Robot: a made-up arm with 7 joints.
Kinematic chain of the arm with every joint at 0, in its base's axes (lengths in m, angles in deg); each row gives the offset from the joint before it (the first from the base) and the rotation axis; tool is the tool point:
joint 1: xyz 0 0 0.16 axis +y
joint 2: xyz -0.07 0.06 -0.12 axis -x
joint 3: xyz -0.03 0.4 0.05 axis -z
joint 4: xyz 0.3 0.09 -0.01 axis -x
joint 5: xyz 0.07 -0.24 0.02 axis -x
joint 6: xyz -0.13 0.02 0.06 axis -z
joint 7: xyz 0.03 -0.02 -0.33 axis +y
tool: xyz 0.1 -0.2 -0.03
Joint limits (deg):
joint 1: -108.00..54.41
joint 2: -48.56..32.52
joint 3: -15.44..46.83
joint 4: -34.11..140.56
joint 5: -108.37..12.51
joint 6: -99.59..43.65
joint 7: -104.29..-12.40
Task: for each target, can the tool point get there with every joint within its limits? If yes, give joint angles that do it. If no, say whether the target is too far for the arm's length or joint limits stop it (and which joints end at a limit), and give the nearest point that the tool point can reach.
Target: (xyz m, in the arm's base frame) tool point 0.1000 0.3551 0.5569
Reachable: yes | joints -24.92 7.24 20.27 96.38 2.36 -14.49 -64.47
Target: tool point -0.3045 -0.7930 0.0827
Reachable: no: joint limits stop it (at a limit: joint 1, joint 2, joint 3, joint 5, joint 7) | nearest point -0.2532 -0.3128 0.1143 | short by 0.484 m
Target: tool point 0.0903 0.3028 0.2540
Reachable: yes | joints -36.74 24.31 -7.00 64.32 -32.11 27.82 -84.96
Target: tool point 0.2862 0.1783 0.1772
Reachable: yes | joints -73.01 0.56 11.58 14.26 -44.11 18.65 -73.50
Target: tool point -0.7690 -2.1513 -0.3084
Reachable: no: too far | nearest point -0.3095 -0.2985 0.0818 | short by 1.948 m
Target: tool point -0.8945 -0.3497 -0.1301
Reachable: no: joint limits stop it (at a limit: joint 1, joint 2, joint 3, joint 5, joint 7) | nearest point -0.6702 -0.0363 0.0069 | short by 0.409 m
